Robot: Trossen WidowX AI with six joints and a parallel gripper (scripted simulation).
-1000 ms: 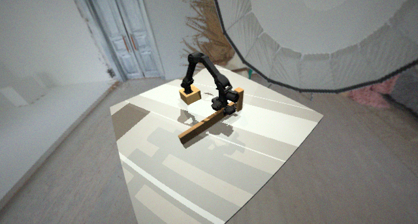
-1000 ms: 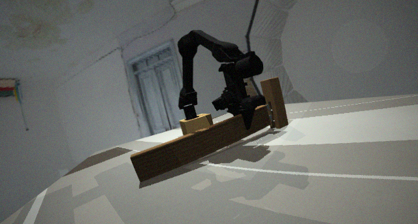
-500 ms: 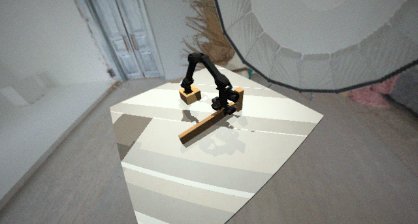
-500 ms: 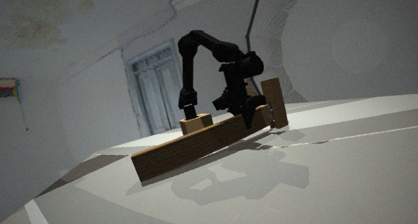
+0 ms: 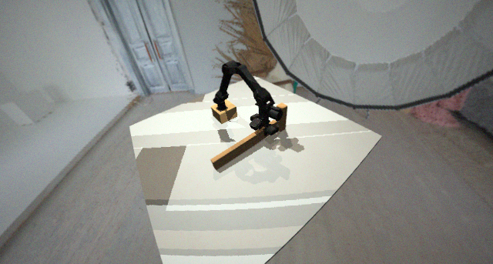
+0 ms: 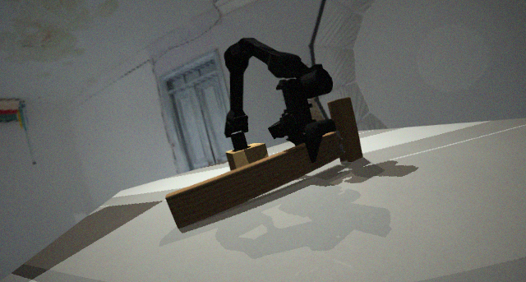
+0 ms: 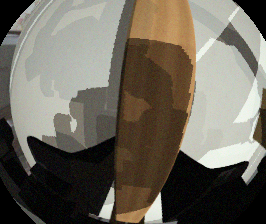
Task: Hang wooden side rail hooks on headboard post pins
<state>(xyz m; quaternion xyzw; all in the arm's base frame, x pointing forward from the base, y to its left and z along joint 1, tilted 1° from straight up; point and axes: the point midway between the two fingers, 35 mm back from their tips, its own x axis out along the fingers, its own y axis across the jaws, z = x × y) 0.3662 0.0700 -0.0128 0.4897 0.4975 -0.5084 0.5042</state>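
My gripper tip is 140 mm to the right of the headboard post and 40 mm below it.
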